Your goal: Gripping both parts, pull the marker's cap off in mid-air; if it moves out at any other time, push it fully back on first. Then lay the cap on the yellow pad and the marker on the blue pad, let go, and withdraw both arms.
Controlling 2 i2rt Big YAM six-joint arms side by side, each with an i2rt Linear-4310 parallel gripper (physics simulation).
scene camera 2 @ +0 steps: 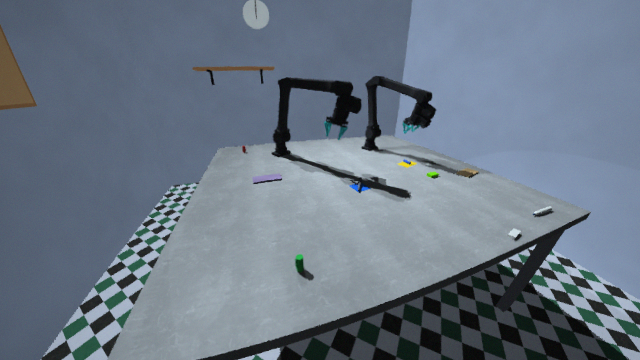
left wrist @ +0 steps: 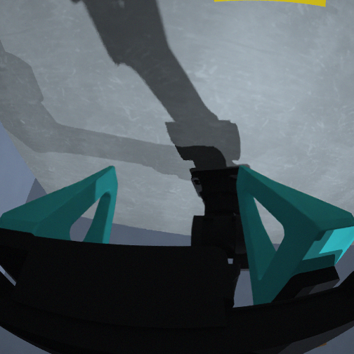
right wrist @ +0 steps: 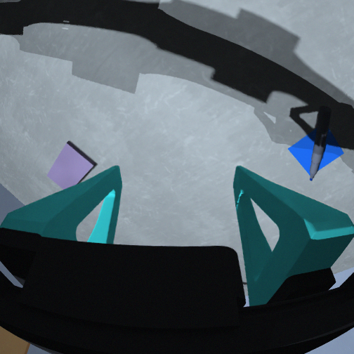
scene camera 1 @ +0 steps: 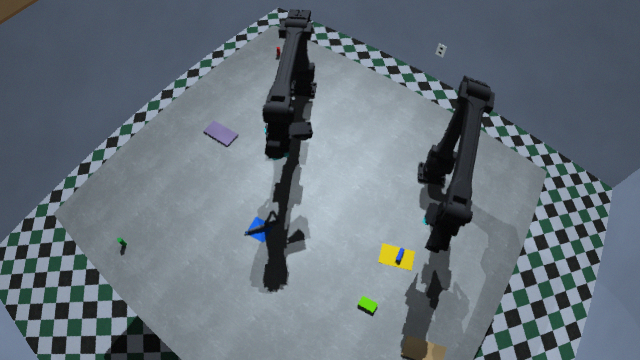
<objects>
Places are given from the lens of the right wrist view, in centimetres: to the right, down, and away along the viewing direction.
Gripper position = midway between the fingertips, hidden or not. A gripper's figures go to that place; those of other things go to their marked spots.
my right gripper [right wrist: 177, 174]: 0, 0, 13
purple slab [right wrist: 71, 165]: -22, -2, 45
</objects>
